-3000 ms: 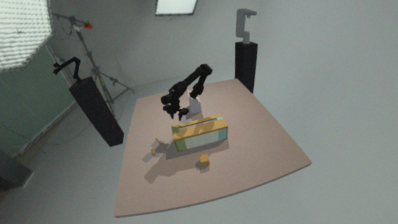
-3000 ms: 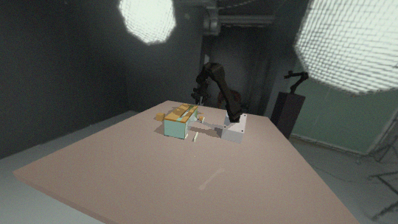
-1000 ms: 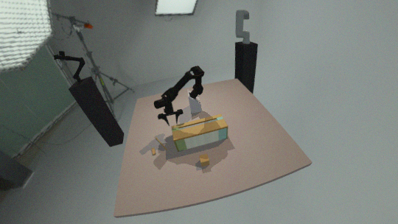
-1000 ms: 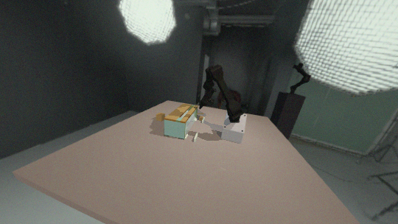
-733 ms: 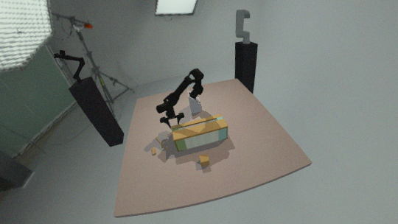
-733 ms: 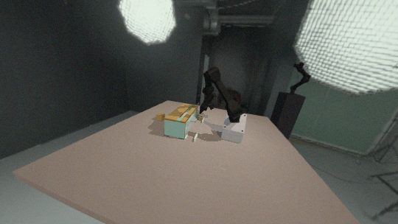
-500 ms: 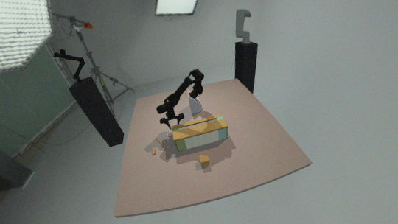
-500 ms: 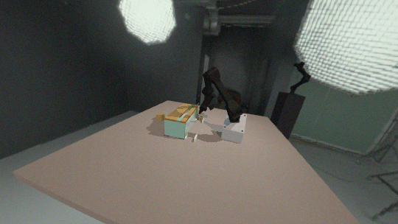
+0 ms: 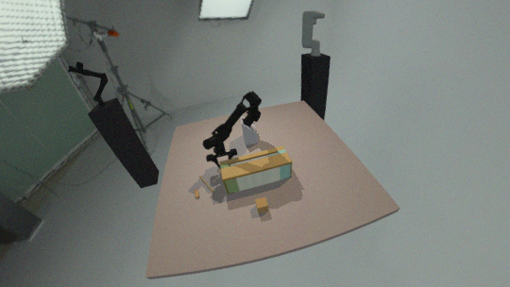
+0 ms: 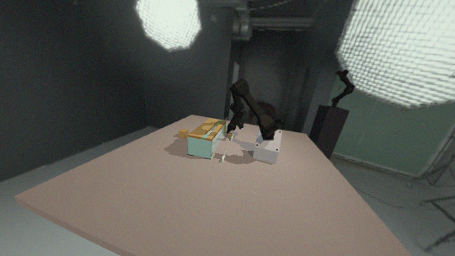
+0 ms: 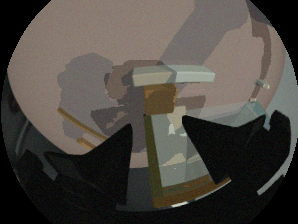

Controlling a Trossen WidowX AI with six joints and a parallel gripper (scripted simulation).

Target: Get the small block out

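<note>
Right now the brownish block is 2 cm behind my gripper tip, 1 cm to the left of it and 3 cm below it. Round my gripper tip: thin stick: 5 cm ahead, 14 cm to the right, 4 cm below; then box: 7 cm ahead, 17 cm to the left, 2 cm above.
</note>
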